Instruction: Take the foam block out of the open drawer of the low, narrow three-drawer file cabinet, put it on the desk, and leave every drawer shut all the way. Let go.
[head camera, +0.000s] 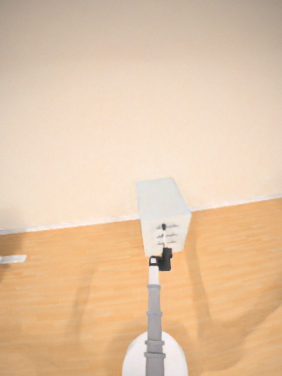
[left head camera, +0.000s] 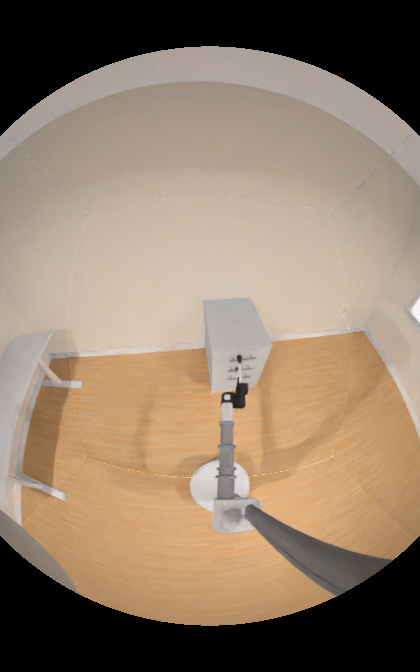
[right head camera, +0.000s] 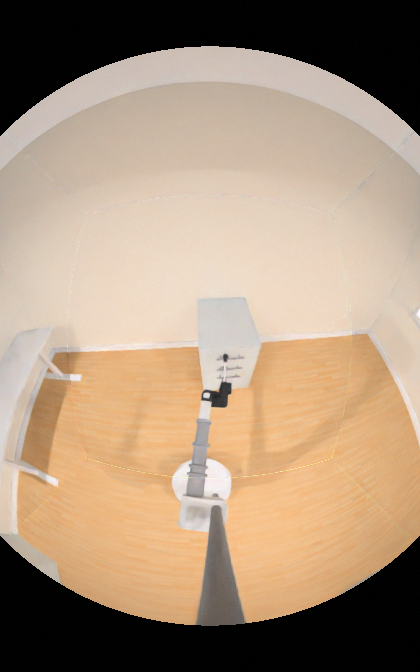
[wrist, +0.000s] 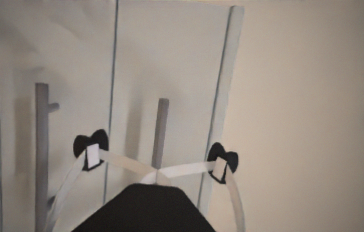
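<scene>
The low file cabinet (head camera: 162, 200) (left head camera: 232, 325) (right head camera: 225, 322) stands against the wall; its drawer fronts look flush, with no drawer seen standing out. My gripper (head camera: 164, 228) (left head camera: 238, 363) (right head camera: 225, 359) (wrist: 159, 149) is open at the cabinet's front, turned on its side. In the wrist view its fingertips stand apart on either side of the top drawer's bar handle (wrist: 161, 130), not clamped on it; contact cannot be told. The middle drawer's handle (wrist: 42, 150) is at the left. The foam block does not show. The white desk (left head camera: 17, 360) (right head camera: 20, 360) is at the far left.
The desk's white feet (head camera: 12, 259) (left head camera: 67, 384) (right head camera: 67, 377) reach onto the floor at the left. A wall (wrist: 305, 115) is behind the cabinet. A grey rounded shape (left head camera: 30, 555) shows at the lower left.
</scene>
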